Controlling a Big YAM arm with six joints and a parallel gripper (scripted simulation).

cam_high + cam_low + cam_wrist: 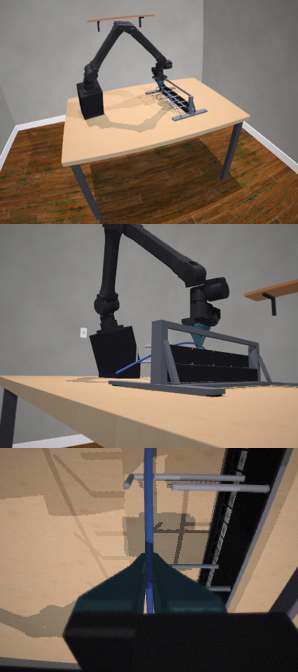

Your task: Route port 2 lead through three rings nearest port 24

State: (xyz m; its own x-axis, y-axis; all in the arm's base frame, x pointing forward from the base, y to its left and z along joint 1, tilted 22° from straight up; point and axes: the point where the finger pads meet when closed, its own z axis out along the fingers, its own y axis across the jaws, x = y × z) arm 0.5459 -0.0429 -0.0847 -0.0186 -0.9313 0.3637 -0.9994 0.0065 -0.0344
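Right now my hand is 10 cm short of the grey rack, 6 cm above it and 5 cm to the left of it.
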